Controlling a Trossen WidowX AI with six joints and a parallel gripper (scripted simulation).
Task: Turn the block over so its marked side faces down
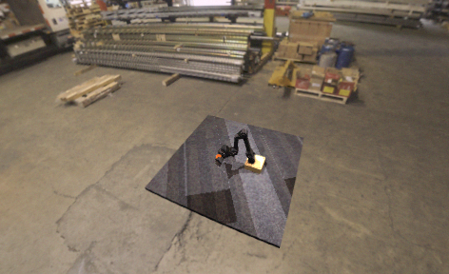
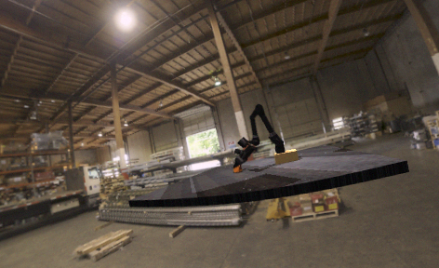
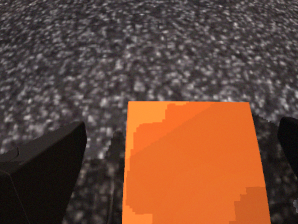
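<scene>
Now: gripper tip 30 mm past the orange block and 10 mm above it.
</scene>
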